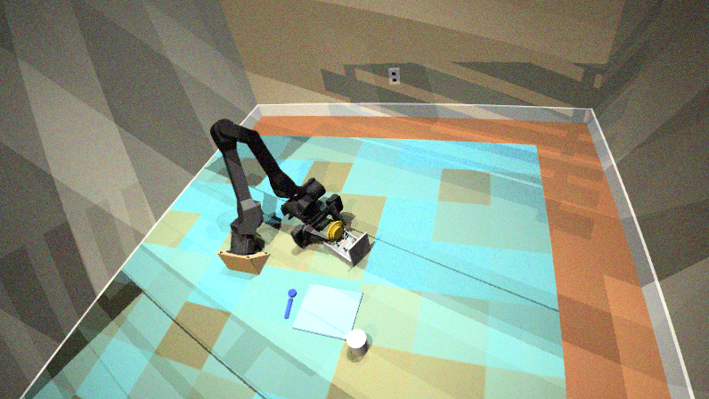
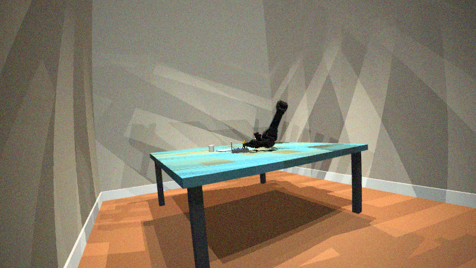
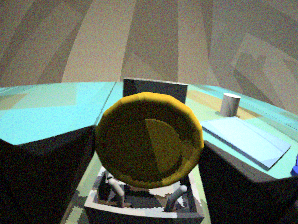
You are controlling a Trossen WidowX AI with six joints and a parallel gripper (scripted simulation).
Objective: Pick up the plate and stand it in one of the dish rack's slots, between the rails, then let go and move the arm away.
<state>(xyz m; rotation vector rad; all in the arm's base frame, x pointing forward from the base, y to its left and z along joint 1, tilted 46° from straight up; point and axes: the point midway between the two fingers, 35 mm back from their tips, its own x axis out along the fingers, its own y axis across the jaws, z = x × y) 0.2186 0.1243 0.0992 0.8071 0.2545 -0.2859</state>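
The yellow plate is 10 mm behind my gripper tip. Round my gripper tip: light blue mat 60 mm ahead, 210 mm to the right, 50 mm below; blue spoon 50 mm behind, 220 mm to the right, 50 mm below; grey dish rack 20 mm ahead, 10 mm to the right, 30 mm below.
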